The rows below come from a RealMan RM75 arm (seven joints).
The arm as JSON. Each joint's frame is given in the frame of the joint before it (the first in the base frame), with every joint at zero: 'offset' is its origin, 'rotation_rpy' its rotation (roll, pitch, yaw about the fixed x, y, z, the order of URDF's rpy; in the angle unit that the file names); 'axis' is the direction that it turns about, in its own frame. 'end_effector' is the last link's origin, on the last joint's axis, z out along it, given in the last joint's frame.
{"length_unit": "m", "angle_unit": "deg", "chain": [
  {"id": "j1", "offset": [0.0, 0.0, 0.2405], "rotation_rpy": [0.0, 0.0, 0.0], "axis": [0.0, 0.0, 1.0]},
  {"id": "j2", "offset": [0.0, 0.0, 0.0], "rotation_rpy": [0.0, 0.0, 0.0], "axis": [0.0, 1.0, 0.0]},
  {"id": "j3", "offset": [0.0, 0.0, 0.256], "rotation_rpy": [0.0, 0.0, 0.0], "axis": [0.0, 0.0, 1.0]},
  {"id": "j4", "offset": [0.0, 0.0, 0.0], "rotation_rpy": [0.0, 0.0, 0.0], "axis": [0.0, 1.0, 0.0]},
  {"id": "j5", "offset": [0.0, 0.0, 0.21], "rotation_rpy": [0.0, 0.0, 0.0], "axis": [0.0, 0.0, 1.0]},
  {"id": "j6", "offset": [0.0, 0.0, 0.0], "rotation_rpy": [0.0, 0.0, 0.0], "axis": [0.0, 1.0, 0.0]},
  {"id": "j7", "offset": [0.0, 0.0, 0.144], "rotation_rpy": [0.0, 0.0, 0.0], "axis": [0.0, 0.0, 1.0]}
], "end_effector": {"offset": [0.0, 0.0, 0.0], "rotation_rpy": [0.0, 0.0, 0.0]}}
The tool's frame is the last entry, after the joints.
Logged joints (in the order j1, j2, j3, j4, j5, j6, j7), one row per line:
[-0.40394, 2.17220, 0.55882, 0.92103, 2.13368, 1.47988, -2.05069]
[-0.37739, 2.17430, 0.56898, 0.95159, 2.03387, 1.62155, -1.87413]
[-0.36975, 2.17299, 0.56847, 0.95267, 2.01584, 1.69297, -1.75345]
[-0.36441, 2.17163, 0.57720, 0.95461, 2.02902, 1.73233, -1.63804]
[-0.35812, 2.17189, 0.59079, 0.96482, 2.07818, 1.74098, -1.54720]
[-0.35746, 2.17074, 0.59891, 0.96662, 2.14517, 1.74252, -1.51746]
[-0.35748, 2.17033, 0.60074, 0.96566, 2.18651, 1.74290, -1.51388]
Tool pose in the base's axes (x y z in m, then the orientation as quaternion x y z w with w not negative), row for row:
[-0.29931, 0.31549, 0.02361, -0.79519, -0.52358, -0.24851, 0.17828]
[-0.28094, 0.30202, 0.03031, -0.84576, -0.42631, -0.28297, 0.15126]
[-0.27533, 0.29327, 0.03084, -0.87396, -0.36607, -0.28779, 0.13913]
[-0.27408, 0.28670, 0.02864, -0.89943, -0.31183, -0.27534, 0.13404]
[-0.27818, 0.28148, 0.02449, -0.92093, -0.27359, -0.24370, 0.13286]
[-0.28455, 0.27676, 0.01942, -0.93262, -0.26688, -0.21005, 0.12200]
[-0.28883, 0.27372, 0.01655, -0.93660, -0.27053, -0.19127, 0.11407]
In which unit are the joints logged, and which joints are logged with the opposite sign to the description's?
The joints are logged in radians. Opposite sign: j2.
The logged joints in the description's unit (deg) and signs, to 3 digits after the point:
[-23.144, -124.458, 32.018, 52.771, 122.251, 84.791, -117.496]
[-21.623, -124.578, 32.600, 54.522, 116.532, 92.908, -107.380]
[-21.185, -124.503, 32.571, 54.584, 115.499, 97.000, -100.465]
[-20.879, -124.425, 33.071, 54.695, 116.254, 99.255, -93.853]
[-20.519, -124.440, 33.850, 55.280, 119.071, 99.751, -88.648]
[-20.481, -124.374, 34.315, 55.383, 122.909, 99.839, -86.944]
[-20.482, -124.351, 34.420, 55.328, 125.278, 99.861, -86.739]

